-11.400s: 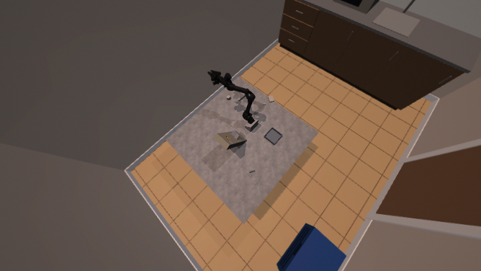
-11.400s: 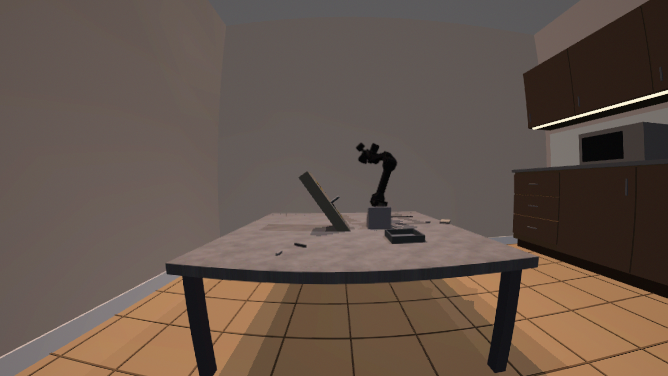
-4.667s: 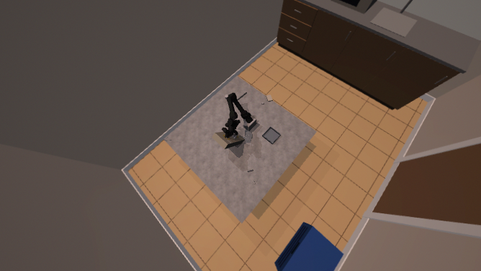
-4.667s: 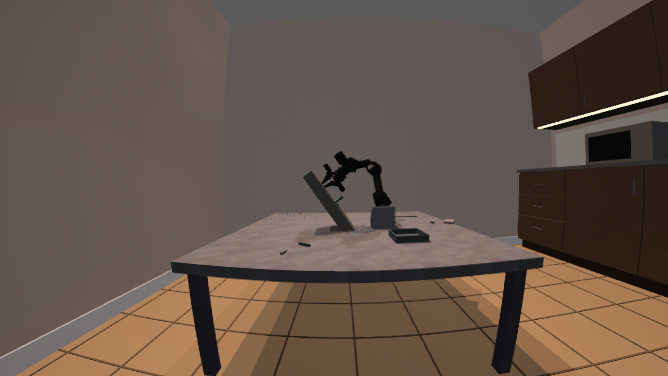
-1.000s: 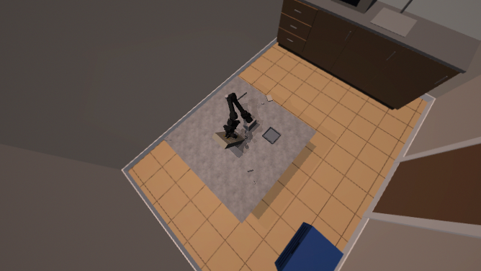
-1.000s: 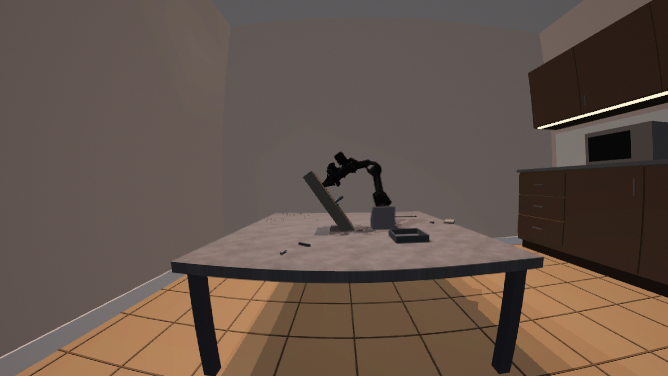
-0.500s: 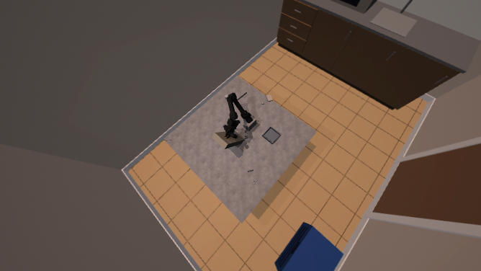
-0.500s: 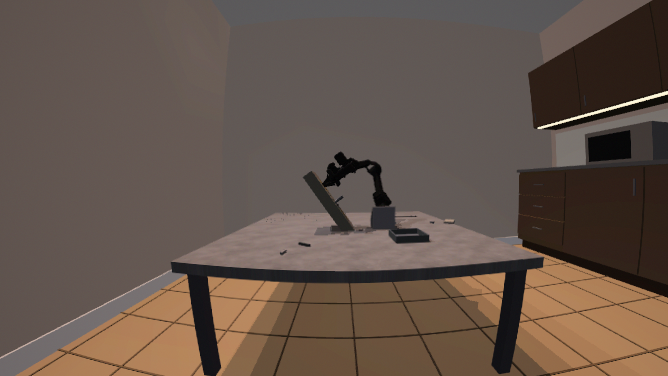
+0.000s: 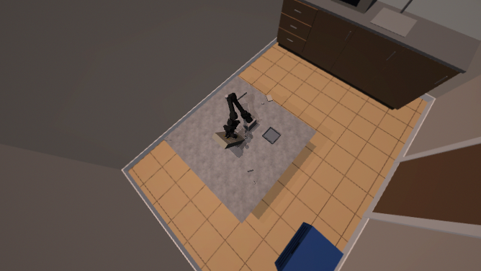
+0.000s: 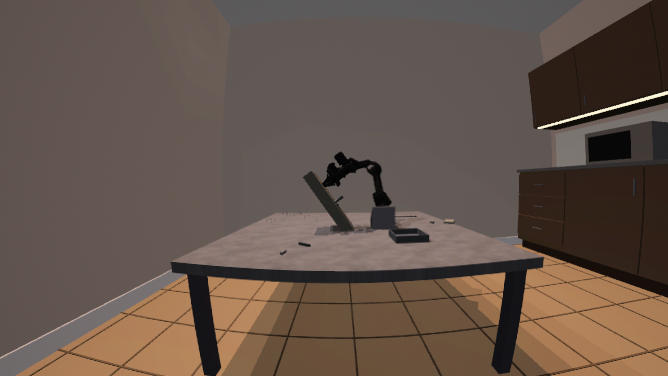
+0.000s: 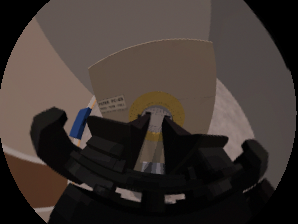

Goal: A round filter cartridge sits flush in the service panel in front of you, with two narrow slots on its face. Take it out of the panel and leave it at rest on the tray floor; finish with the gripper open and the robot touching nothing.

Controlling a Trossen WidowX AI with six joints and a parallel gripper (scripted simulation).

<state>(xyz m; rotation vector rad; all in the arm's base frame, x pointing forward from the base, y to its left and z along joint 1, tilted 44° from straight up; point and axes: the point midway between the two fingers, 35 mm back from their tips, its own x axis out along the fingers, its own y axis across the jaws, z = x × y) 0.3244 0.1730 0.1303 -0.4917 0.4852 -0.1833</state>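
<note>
Now: the tan service panel 40 mm behind my gripper tip and 80 mm below it. Also, from my gripper tip: dark square tray 450 mm behind, 240 mm to the left, 240 mm below; then round filter cartridge 10 mm ahead, 10 mm below; then small tan block 810 mm behind, 140 mm to the right, 240 mm below.
</note>
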